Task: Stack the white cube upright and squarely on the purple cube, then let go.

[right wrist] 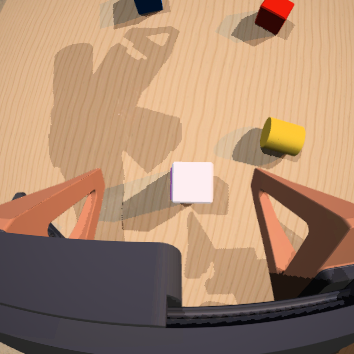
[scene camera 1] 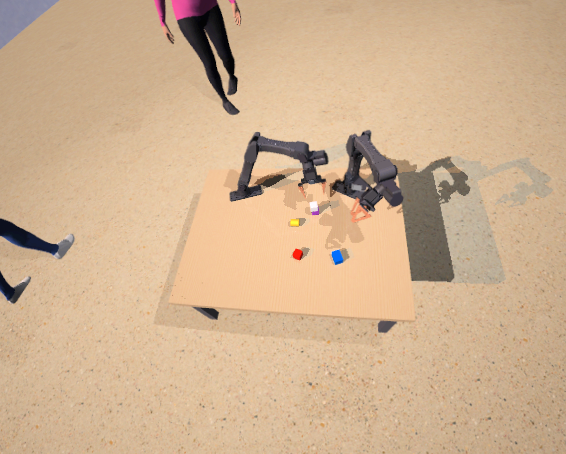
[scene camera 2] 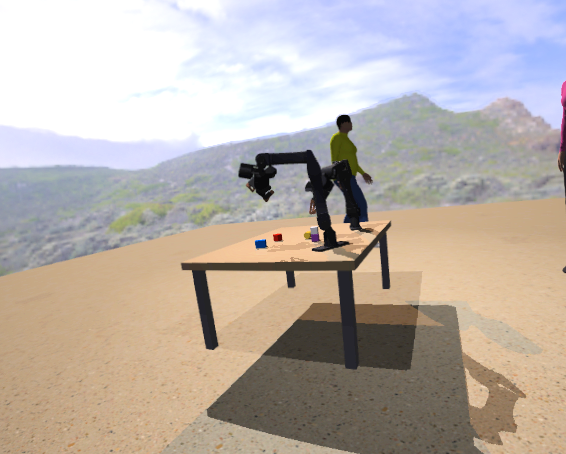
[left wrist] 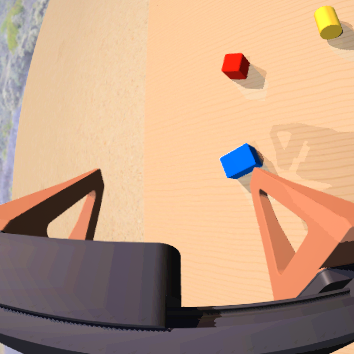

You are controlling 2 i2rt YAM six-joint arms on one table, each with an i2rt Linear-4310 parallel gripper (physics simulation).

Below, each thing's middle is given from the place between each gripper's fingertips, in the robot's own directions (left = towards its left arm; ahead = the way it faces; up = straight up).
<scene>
Now: right hand 1 cm to the left of the white cube [right wrist: 191,182] and 9 cm above it. The rest, counted from my right hand: yellow cylinder [right wrist: 278,135] (8 cm ahead, 11 cm to the right, 13 cm below); then blue cube [left wrist: 240,161] (28 cm ahead, 11 cm to the left, 13 cm below).
Now: the blue cube 6 cm ahead of my left hand, 6 cm to the right of it and 26 cm below it. The rest, counted from my left hand: yellow cylinder: 14 cm behind, 28 cm to the right, 26 cm below; white cube: 22 cm behind, 18 cm to the right, 22 cm below.
</scene>
